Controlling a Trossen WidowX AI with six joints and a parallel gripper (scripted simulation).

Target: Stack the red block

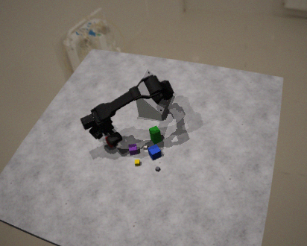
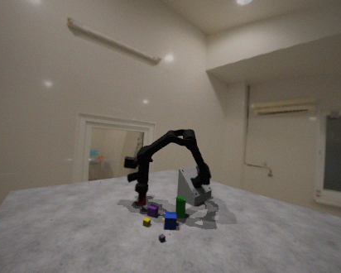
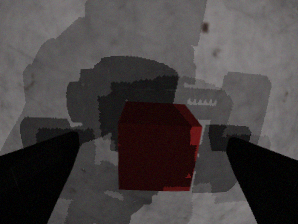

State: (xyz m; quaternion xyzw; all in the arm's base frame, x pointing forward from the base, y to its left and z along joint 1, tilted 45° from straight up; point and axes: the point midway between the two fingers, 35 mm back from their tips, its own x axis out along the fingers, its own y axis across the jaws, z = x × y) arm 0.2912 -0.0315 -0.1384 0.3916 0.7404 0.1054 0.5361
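The red block is 1 cm below my gripper tip. From my gripper tip the other things lie so: yellow block (18 cm to the left, 6 cm ahead, 2 cm below); then purple block (13 cm to the left, 1 cm below); then white block (17 cm to the left, 4 cm behind, 2 cm below).
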